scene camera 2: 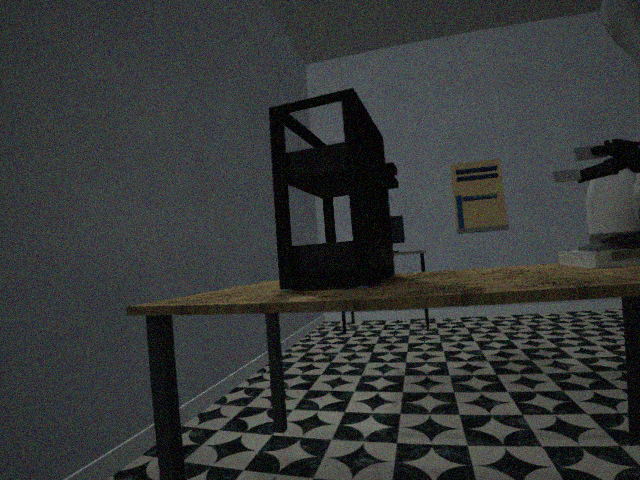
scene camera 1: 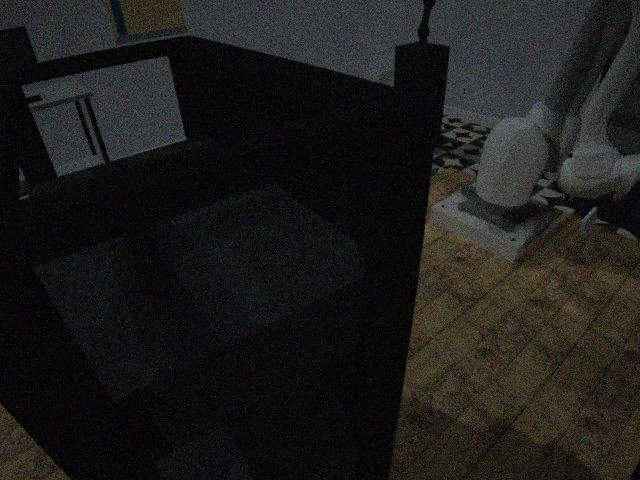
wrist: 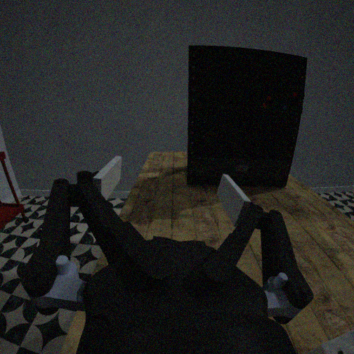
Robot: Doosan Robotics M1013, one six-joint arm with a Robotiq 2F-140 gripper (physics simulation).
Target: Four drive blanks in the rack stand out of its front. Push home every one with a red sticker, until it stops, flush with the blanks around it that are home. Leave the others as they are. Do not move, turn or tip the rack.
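The black rack (scene camera 1: 398, 217) (scene camera 2: 369, 222) (wrist: 225, 125) stands upright on the wooden table. In scene camera 2, dark blanks stand out of its front: an upper group (scene camera 2: 391, 175) close together and a lower one (scene camera 2: 397, 228). In the wrist view the front is very dark. Small red specks (wrist: 268, 98) (wrist: 295, 94) and a faint blue speck (wrist: 285, 107) show at its upper right; which blank each belongs to cannot be told. My gripper (scene camera 2: 574, 164) (wrist: 171, 176) is open and empty, in front of the rack and well apart from it, above the table.
The wooden table (scene camera 1: 480, 330) (scene camera 2: 217, 299) (wrist: 200, 225) carries the arm's pale base plate (scene camera 1: 473, 227) (scene camera 2: 578, 258). A small table (scene camera 2: 410, 252) and a yellow poster (scene camera 2: 480, 206) are behind. A red frame (wrist: 10, 215) stands at the left in the wrist view.
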